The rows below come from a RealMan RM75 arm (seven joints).
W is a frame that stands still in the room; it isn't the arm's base.
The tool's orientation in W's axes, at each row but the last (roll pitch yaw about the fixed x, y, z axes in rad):
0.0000, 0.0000, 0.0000
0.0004, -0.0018, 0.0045
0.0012, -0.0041, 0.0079
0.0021, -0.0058, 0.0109
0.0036, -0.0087, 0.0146
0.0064, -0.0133, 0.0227
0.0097, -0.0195, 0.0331
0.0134, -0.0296, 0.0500
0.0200, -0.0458, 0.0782
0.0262, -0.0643, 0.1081
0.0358, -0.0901, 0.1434
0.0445, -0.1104, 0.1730
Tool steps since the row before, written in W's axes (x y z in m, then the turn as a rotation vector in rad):
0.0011, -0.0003, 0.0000, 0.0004, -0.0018, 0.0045
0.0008, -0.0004, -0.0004, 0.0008, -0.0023, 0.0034
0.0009, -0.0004, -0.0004, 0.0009, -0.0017, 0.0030
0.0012, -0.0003, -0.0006, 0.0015, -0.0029, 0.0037
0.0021, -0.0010, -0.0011, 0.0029, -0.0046, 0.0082
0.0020, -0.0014, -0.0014, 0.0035, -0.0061, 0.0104
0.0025, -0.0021, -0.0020, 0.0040, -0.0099, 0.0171
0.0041, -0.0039, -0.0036, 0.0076, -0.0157, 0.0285
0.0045, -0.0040, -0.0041, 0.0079, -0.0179, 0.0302
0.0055, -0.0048, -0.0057, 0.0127, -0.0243, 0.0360
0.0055, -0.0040, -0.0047, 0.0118, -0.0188, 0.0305
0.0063, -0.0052, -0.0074, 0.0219, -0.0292, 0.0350
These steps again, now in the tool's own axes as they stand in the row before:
0.0011, -0.0003, 0.0000, 0.0004, -0.0018, 0.0045
0.0008, -0.0004, -0.0004, 0.0008, -0.0023, 0.0034
0.0009, -0.0004, -0.0004, 0.0009, -0.0017, 0.0030
0.0012, -0.0003, -0.0006, 0.0015, -0.0029, 0.0037
0.0021, -0.0010, -0.0011, 0.0029, -0.0046, 0.0082
0.0019, -0.0015, -0.0014, 0.0035, -0.0061, 0.0104
0.0024, -0.0022, -0.0020, 0.0040, -0.0099, 0.0171
0.0038, -0.0041, -0.0037, 0.0076, -0.0157, 0.0285
0.0040, -0.0044, -0.0042, 0.0079, -0.0179, 0.0302
0.0046, -0.0055, -0.0059, 0.0123, -0.0246, 0.0359
0.0044, -0.0049, -0.0049, 0.0117, -0.0192, 0.0303
0.0045, -0.0066, -0.0077, 0.0203, -0.0310, 0.0344

